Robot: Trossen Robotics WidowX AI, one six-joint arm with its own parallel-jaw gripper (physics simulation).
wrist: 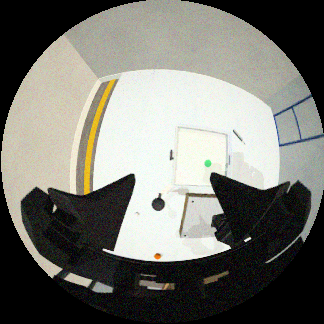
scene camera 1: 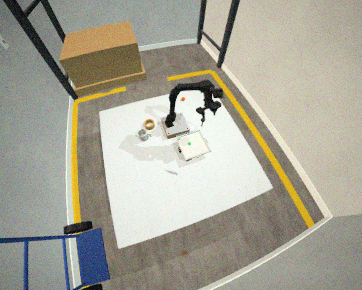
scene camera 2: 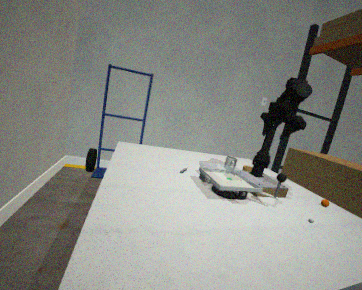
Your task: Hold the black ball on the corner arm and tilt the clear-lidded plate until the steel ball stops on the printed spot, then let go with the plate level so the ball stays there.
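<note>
The clear-lidded plate (scene camera 1: 200, 150) (scene camera 2: 217, 176) (wrist: 192, 155) sits on the white table beside the arm's base, looking about level. Its green printed spot (scene camera 1: 189, 144) (scene camera 2: 230, 178) (wrist: 208, 163) is visible. The steel ball cannot be made out in any view; a finger covers the plate's lower right corner in the wrist view. The black ball (scene camera 2: 282, 177) (wrist: 158, 204) stands on a thin stem at the plate's corner arm. My gripper (scene camera 1: 207, 111) (scene camera 2: 282, 123) (wrist: 173, 176) is open and empty, high above the table, with the black ball below between the fingers in the wrist view.
The arm's base block (scene camera 1: 179, 132) (wrist: 196, 212) stands close to the plate. A grey mug (scene camera 1: 143, 134) (scene camera 2: 230, 162) and a tan ring (scene camera 1: 149, 120) stand beyond the base. An orange ball (scene camera 1: 183, 99) (scene camera 2: 325, 203) (wrist: 157, 256) and a pen (scene camera 2: 183, 170) (wrist: 239, 136) lie on the table.
</note>
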